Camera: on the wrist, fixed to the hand. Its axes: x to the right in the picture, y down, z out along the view.
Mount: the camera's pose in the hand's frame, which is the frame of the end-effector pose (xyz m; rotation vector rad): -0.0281 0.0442 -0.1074 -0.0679 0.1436 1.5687
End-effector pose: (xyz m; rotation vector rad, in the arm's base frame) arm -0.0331 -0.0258 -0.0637 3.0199 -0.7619 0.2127
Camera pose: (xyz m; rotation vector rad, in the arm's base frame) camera -0.0922 -0.0459 0.0382 1.5825 -2.6821 0.3448
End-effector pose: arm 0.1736 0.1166 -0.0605 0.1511 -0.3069 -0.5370
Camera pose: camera 0.2069 0.1755 -0.1590 -0.1382 -0.1871 1.0135
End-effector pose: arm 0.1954 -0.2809 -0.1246 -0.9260 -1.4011 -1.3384
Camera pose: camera 0.2591 -0.3798 -0.1457 -1.4237 -0.1954 -0.2007
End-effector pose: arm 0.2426 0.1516 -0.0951 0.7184 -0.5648 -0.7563
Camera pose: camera 0.3171 0.2360 -0.1351 0.1018 -0.7589 0.7286
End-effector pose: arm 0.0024 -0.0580 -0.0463 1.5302 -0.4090 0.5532
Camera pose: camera -0.0556 0.0448 -0.0278 0.8214 -1.4928 1.7853
